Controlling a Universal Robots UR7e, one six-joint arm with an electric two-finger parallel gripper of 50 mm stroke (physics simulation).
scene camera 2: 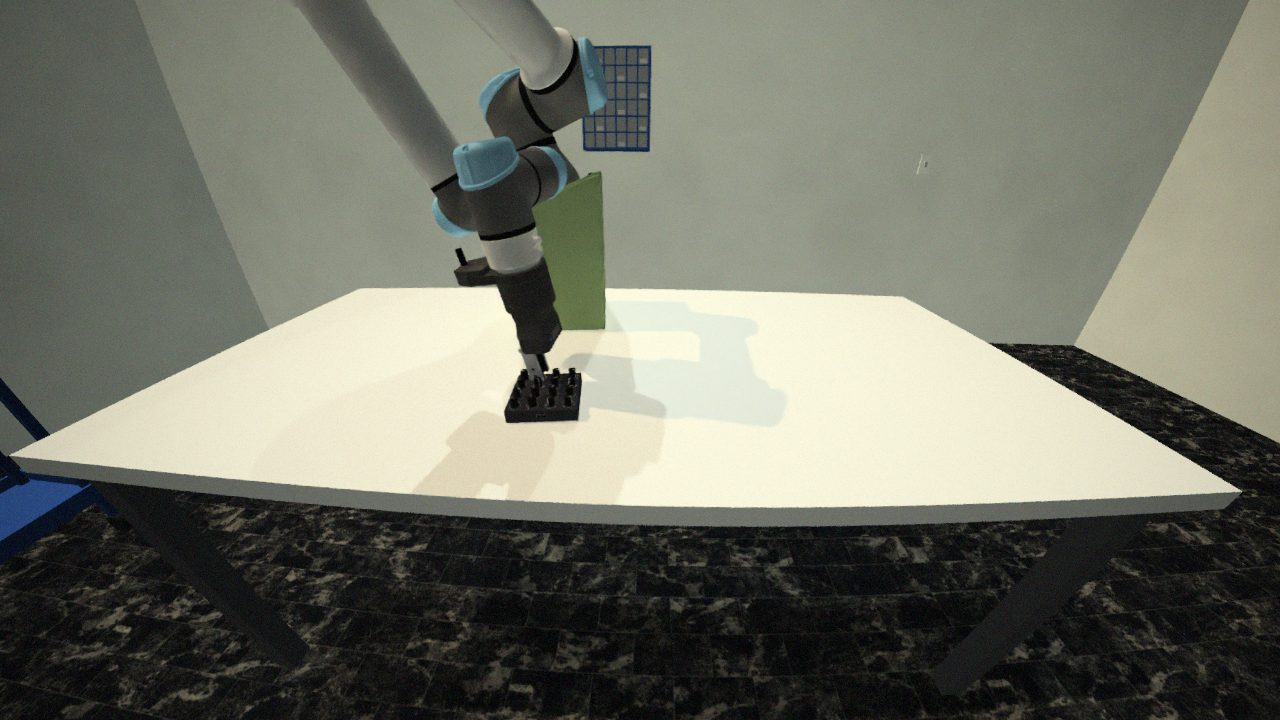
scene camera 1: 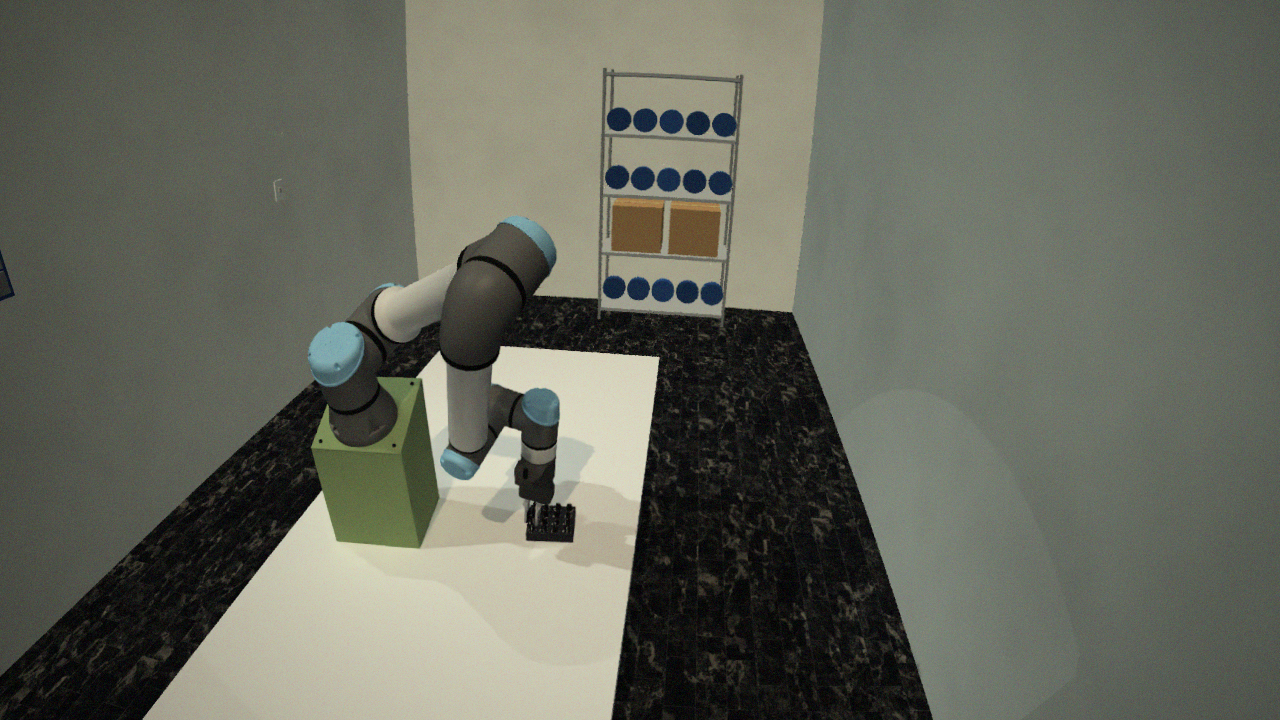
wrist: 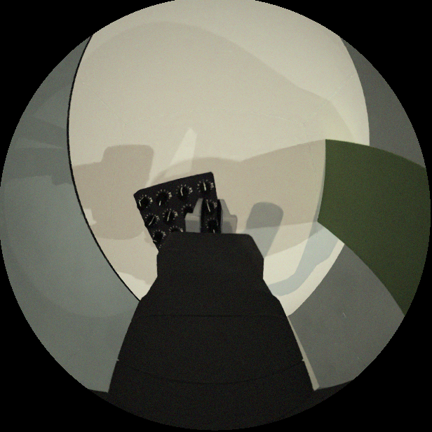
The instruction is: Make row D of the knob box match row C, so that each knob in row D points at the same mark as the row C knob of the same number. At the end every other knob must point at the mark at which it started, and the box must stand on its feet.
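Where they show: gripper, fingertip midpoint: [scene camera 2: 540, 374] [scene camera 1: 532, 521]; arm's base, link origin: [scene camera 1: 364, 418].
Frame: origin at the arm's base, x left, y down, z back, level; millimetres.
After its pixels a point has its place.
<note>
The black knob box [scene camera 1: 561, 536] @[x -42, y 274, z -425 mm] [scene camera 2: 543, 415] @[x 14, y 280, z -453 mm] [wrist: 174, 202] sits flat and upright on the white table, with rows of small black knobs on top. Each knob has a pale pointer line and a ring of marks. My gripper [scene camera 1: 532, 516] @[x -1, y 265, z -356 mm] [scene camera 2: 536, 368] @[x -1, y 265, z -356 mm] [wrist: 210, 206] is partly open and holds nothing. It points down at the box side nearest the green pedestal. In the wrist view a knob [wrist: 210, 206] shows between the fingertips; whether they touch it is unclear. The gripper body hides the near part of the box. Row letters and numbers are too small to read.
The white table [scene camera 1: 420, 626] @[x -309, y 293, z -155 mm] [scene camera 2: 850, 429] @[x 468, y 293, z -518 mm] [wrist: 225, 90] bears the box. The green pedestal [scene camera 1: 375, 497] @[x -78, y 152, z -22 mm] [scene camera 2: 577, 259] @[x 59, y 129, z -107 mm] [wrist: 375, 210] stands beside it under the arm. Other knobs [wrist: 162, 198] [wrist: 183, 190] stand close by the fingers. A shelf rack [scene camera 1: 601, 214] stands at the far wall.
</note>
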